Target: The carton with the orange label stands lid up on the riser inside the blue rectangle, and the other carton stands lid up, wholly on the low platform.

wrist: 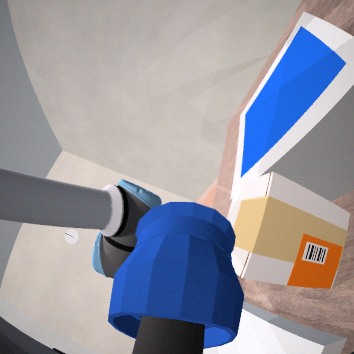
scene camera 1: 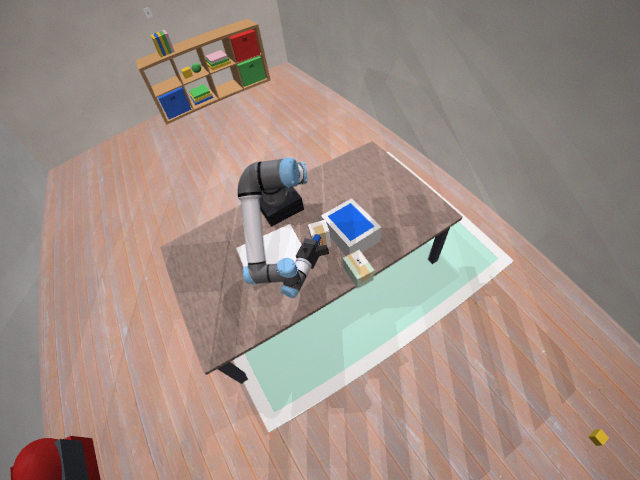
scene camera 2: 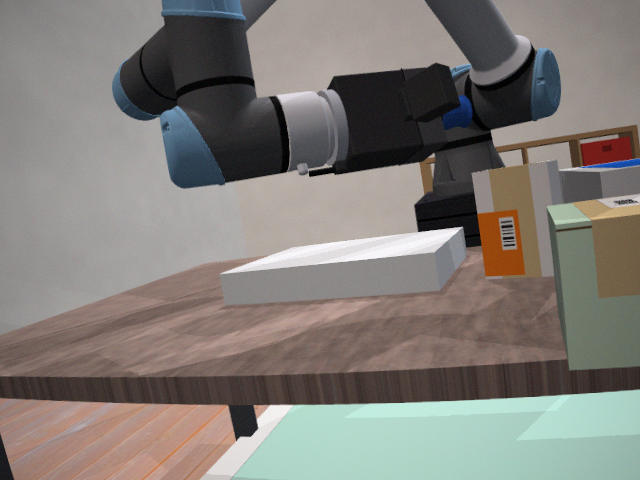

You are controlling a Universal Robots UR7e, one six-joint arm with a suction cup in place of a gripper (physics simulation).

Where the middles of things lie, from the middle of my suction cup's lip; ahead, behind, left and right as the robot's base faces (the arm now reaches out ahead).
Right now my suction cup is 18 cm short of the pale green carton (scene camera 2: 587, 238), 9 cm to the right of it and 15 cm above it. Also, from my suction cup: riser with blue rectangle (scene camera 2: 607, 180): 2 cm behind, 23 cm to the left, 14 cm below; then low white platform (scene camera 2: 416, 262): 20 cm behind, 17 cm to the right, 18 cm below.
